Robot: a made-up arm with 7 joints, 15 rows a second.
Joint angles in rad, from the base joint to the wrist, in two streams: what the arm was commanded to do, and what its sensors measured. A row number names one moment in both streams.
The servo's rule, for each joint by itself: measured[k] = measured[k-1] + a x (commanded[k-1-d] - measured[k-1]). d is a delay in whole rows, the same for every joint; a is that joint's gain. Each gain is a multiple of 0.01, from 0.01 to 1. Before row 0 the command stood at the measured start. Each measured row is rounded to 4 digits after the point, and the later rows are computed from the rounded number. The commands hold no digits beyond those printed.
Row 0, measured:
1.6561 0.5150 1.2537 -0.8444 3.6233 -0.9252 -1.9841
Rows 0 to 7, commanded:
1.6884 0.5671 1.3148 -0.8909 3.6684 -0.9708 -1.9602
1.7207 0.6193 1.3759 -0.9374 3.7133 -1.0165 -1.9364
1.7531 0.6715 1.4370 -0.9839 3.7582 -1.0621 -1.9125
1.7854 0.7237 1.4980 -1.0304 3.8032 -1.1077 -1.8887
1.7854 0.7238 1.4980 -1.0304 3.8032 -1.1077 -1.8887
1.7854 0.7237 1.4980 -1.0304 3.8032 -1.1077 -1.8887
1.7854 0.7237 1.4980 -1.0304 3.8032 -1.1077 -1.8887
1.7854 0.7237 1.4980 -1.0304 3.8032 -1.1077 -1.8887
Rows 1 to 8, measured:
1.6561 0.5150 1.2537 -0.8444 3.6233 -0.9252 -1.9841
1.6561 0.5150 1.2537 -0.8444 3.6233 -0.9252 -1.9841
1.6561 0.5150 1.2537 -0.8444 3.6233 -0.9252 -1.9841
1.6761 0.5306 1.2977 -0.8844 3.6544 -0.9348 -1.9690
1.7038 0.5572 1.3540 -0.9300 3.6950 -0.9520 -1.9485
1.7344 0.5915 1.4138 -0.9764 3.7386 -0.9751 -1.9258
1.7660 0.6312 1.4744 -1.0228 3.7832 -1.0029 -1.9024
1.7780 0.6590 1.4914 -1.0293 3.7970 -1.0249 -1.8938
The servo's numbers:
d 3
a 0.62 0.30 0.72 0.86 0.69 0.21 0.63

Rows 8 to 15, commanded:
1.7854 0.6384 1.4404 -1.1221 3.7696 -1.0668 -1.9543
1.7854 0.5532 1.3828 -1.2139 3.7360 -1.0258 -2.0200
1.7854 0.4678 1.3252 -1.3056 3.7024 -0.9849 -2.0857
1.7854 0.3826 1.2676 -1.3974 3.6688 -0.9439 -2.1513
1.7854 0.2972 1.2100 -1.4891 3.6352 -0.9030 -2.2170
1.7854 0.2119 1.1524 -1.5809 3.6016 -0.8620 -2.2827
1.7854 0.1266 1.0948 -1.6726 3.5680 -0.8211 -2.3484
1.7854 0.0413 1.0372 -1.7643 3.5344 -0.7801 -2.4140
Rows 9 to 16, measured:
1.7826 0.6784 1.4962 -1.0302 3.8013 -1.0423 -1.8906
1.7843 0.6920 1.4975 -1.0304 3.8026 -1.0560 -1.8894
1.7850 0.7015 1.4979 -1.0304 3.8030 -1.0669 -1.8890
1.7852 0.6826 1.4565 -1.1093 3.7800 -1.0669 -1.9301
1.7853 0.6438 1.4034 -1.1993 3.7496 -1.0583 -1.9867
1.7854 0.5910 1.3471 -1.2907 3.7170 -1.0429 -2.0491
1.7854 0.5285 1.2899 -1.3825 3.6837 -1.0221 -2.1135
1.7854 0.4591 1.2324 -1.4742 3.6502 -0.9971 -2.1787

